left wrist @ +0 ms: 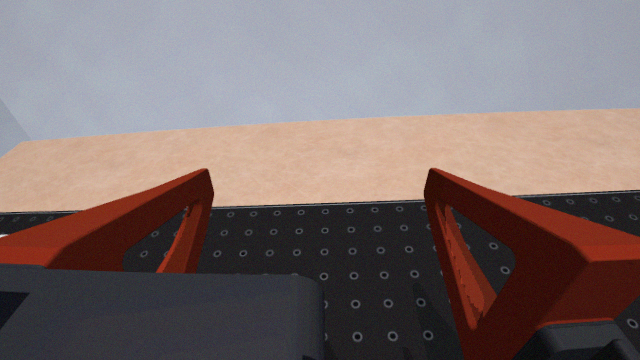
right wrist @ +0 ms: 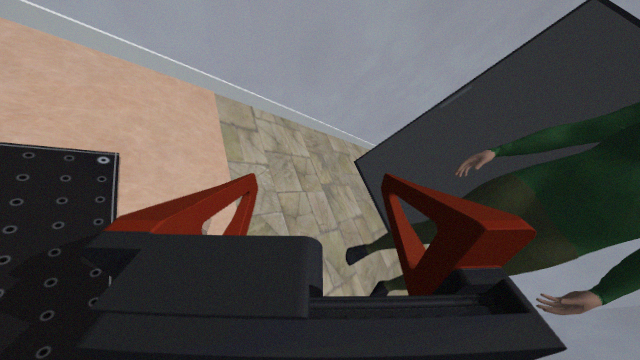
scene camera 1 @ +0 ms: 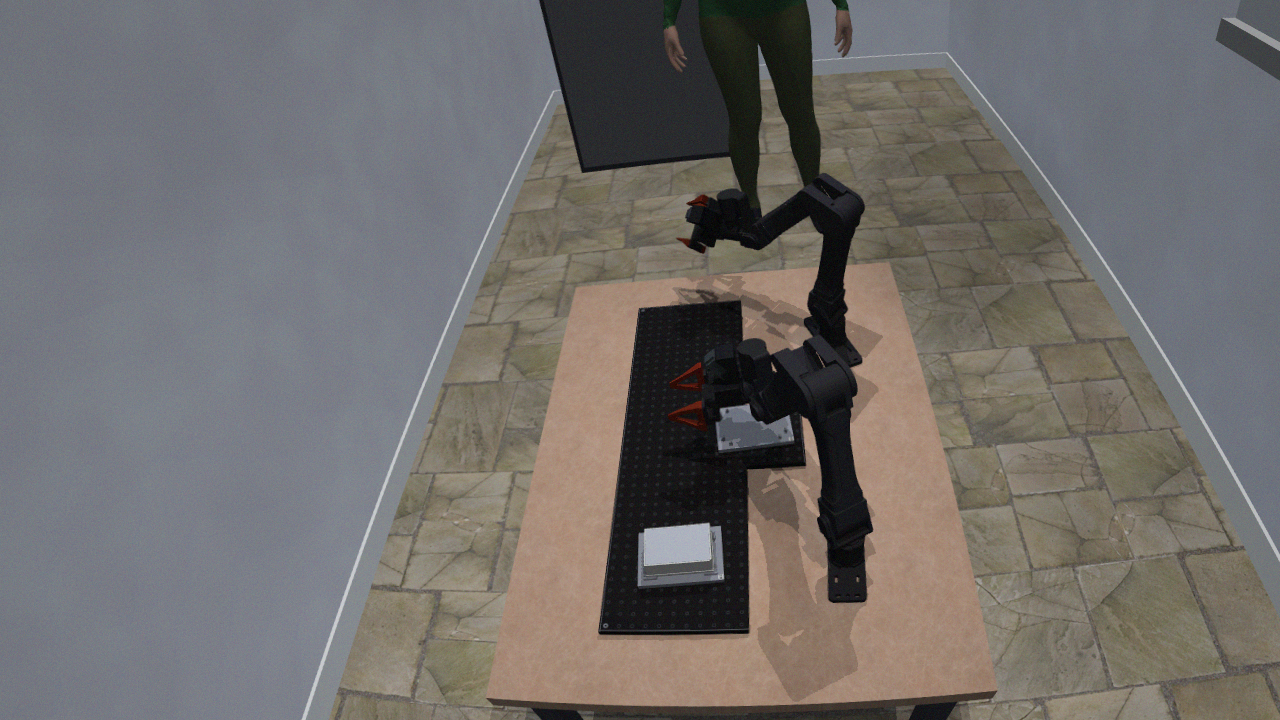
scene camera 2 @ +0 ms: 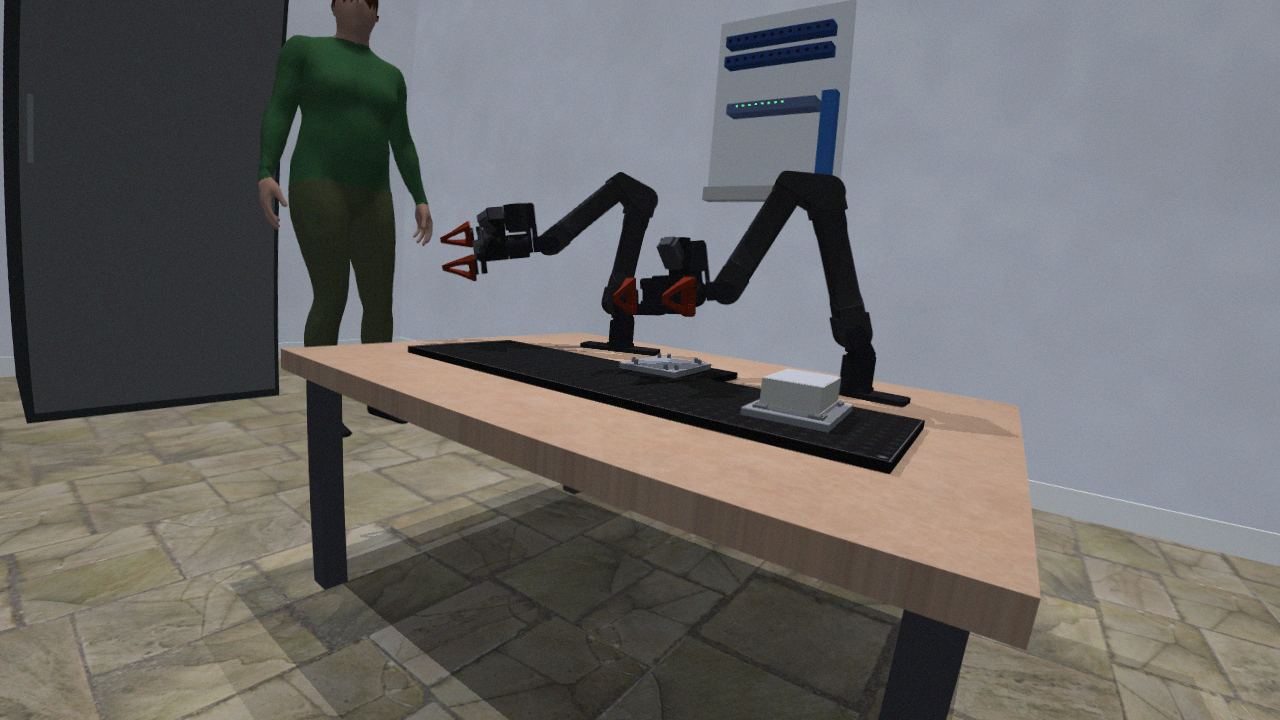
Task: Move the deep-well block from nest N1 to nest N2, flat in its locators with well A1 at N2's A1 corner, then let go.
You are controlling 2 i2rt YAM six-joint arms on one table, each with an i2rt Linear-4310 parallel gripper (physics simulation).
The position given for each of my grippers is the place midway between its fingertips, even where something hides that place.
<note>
My left gripper [scene camera 2: 637,299] is open and holds nothing. My right gripper [scene camera 2: 441,253] is open, holding nothing. Also in view: a white deep-well block [scene camera 1: 677,550] and a grey nest plate [scene camera 1: 738,425].
My left gripper also shows in the left wrist view [left wrist: 318,180] and in scene camera 1 [scene camera 1: 669,401]. My right gripper also shows in the right wrist view [right wrist: 319,180] and in scene camera 1 [scene camera 1: 682,221]. The grey nest plate shows as well in scene camera 2 [scene camera 2: 653,365]. The right wrist view misses the white deep-well block: it is out of frame.
</note>
